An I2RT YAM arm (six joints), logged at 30 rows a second.
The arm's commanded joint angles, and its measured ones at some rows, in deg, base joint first. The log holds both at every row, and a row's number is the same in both.
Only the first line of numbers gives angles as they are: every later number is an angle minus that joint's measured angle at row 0.
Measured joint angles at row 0:
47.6 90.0 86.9 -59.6 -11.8 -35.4
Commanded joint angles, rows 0 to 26:
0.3 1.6 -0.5 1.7 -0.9 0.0
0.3 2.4 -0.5 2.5 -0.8 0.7
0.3 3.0 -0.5 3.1 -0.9 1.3
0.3 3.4 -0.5 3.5 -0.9 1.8
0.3 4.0 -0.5 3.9 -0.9 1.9
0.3 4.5 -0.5 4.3 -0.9 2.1
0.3 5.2 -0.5 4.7 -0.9 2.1
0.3 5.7 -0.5 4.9 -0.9 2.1
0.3 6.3 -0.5 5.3 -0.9 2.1
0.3 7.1 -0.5 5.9 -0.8 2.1
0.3 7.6 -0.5 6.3 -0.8 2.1
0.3 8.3 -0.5 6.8 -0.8 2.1
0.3 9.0 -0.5 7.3 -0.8 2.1
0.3 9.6 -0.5 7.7 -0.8 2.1
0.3 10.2 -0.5 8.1 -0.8 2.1
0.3 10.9 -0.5 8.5 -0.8 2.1
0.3 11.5 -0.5 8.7 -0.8 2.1
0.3 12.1 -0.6 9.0 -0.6 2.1
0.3 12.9 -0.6 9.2 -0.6 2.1
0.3 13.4 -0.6 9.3 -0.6 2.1
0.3 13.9 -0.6 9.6 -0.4 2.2
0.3 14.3 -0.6 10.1 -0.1 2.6
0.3 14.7 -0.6 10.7 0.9 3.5
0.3 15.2 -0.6 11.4 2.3 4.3
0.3 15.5 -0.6 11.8 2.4 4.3
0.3 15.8 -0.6 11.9 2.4 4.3
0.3 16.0 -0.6 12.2 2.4 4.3
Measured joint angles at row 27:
0.0 14.8 -0.3 11.7 1.2 2.7
